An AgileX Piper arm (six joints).
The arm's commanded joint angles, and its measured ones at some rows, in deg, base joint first. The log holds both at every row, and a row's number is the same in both.
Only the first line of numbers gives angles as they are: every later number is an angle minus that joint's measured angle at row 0.
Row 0, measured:
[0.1 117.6 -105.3 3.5 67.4 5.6]
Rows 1 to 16, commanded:
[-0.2 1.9 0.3 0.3 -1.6 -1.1]
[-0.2 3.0 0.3 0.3 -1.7 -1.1]
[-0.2 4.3 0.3 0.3 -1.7 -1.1]
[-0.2 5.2 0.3 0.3 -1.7 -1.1]
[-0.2 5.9 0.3 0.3 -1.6 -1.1]
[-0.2 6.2 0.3 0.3 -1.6 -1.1]
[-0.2 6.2 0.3 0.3 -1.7 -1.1]
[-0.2 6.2 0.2 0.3 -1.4 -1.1]
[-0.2 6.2 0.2 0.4 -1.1 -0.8]
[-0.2 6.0 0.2 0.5 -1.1 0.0]
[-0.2 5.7 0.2 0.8 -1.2 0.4]
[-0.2 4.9 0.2 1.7 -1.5 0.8]
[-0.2 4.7 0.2 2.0 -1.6 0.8]
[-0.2 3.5 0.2 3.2 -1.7 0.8]
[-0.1 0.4 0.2 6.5 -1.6 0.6]
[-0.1 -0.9 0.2 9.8 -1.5 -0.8]
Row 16, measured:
[0.0 1.4 0.0 6.1 -1.6 0.2]
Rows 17 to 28, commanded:
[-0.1 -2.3 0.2 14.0 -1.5 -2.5]
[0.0 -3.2 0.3 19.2 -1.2 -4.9]
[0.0 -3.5 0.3 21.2 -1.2 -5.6]
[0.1 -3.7 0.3 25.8 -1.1 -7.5]
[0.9 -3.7 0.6 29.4 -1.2 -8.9]
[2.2 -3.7 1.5 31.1 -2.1 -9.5]
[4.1 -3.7 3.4 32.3 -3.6 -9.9]
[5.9 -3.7 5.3 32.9 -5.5 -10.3]
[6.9 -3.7 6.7 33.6 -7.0 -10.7]
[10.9 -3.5 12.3 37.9 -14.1 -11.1]
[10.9 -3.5 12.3 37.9 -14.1 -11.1]
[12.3 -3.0 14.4 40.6 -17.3 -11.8]
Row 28, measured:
[10.6 -3.1 11.7 36.6 -12.4 -10.4]
